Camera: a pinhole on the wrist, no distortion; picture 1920 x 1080 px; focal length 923.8 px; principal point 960.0 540.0 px. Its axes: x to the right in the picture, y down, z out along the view. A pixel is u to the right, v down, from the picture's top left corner.
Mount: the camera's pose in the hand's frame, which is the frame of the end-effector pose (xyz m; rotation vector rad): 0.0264 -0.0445 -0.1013 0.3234 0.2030 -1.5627
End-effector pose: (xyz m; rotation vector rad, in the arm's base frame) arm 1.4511 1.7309 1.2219 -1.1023 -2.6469 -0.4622
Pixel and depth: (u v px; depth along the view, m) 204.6 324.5 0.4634
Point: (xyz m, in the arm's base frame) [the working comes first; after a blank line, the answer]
In the camera's frame: -0.3789 -0.1081 0.4634

1.6073 1.9330 0.7982
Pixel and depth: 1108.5 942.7 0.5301
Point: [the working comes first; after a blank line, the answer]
In the camera's frame: 0.0852 0.2311 0.5301

1.0467 1.8133 0.8777
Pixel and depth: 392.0 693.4 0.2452
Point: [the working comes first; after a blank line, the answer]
In the camera's frame: -0.1508 0.0407 0.2452

1.4129 1.8410 1.0731
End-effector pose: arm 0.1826 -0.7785 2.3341 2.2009 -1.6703 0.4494
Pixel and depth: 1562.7 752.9 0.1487
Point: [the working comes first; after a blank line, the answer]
In the camera's frame: 0.0970 0.0343 0.1487

0.3750 -0.7787 2.3334
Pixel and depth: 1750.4 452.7 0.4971
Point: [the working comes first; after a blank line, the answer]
In the camera's frame: 0.4253 -0.0470 0.4971

0.7649 -0.6780 2.0621
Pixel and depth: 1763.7 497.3 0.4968
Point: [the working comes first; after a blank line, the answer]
In the camera's frame: 0.4322 -0.0230 0.4968

0.7778 -0.6965 2.0730
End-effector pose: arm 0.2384 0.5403 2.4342 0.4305 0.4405 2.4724
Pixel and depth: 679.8 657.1 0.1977
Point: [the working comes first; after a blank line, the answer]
In the camera's frame: -0.0600 0.0251 0.1977

0.2787 0.6256 2.5152
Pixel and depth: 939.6 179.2 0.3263
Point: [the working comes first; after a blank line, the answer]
In the camera's frame: -0.0072 -0.1274 0.3263

0.4844 0.6176 2.5293
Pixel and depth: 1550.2 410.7 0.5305
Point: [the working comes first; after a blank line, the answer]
In the camera's frame: 0.3389 -0.0743 0.5305

0.6802 0.9640 2.4522
